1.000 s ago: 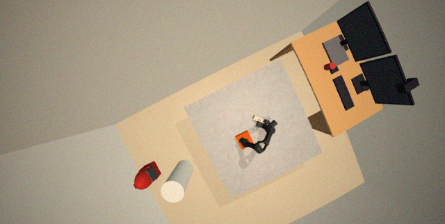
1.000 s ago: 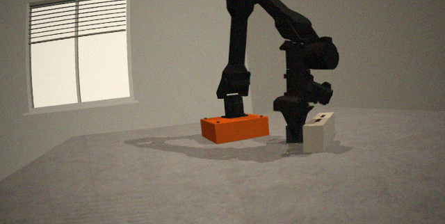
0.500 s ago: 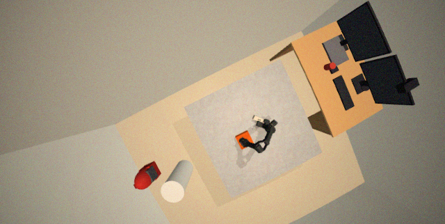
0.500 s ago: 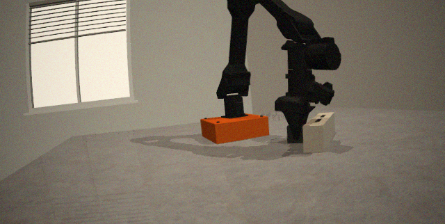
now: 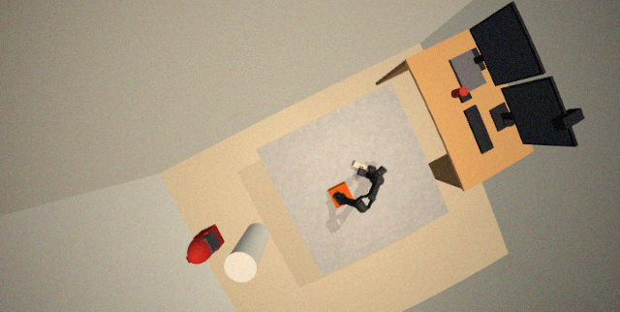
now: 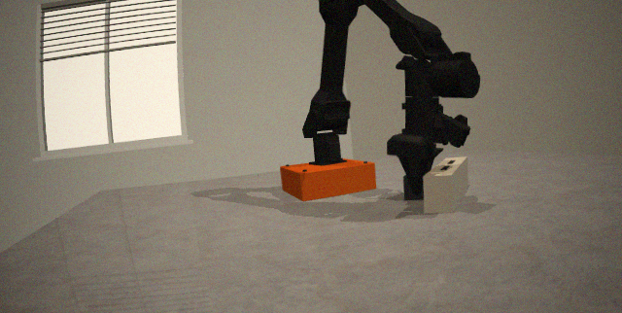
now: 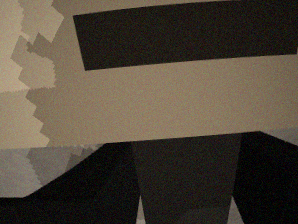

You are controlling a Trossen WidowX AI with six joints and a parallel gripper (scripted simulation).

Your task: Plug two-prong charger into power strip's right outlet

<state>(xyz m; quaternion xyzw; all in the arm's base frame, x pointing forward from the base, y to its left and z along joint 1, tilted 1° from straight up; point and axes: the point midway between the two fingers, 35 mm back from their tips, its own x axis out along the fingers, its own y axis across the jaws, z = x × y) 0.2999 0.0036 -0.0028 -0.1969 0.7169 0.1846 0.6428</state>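
The black two-prong charger lies 1 cm ahead of my gripper tip, 1 cm to the left of it and 1 cm above it.
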